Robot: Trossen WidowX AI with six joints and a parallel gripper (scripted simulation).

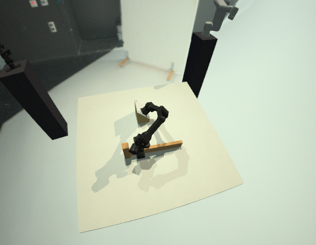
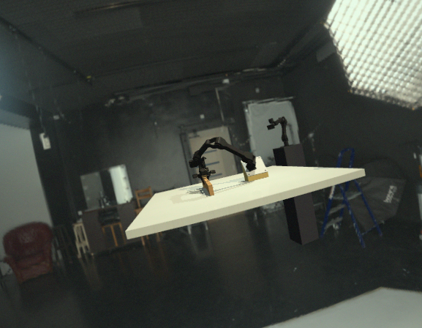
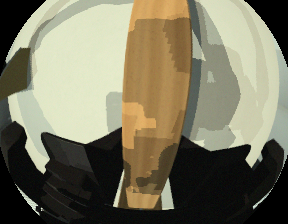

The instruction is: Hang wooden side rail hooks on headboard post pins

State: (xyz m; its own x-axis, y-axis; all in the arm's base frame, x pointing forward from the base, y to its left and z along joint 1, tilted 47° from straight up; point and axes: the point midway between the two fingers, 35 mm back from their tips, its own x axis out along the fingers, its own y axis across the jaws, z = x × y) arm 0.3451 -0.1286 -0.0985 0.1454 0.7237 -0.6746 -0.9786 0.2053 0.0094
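Right now the wooden headboard post is 100 mm to the right of my gripper tip, 50 mm above it and 20 mm behind it.
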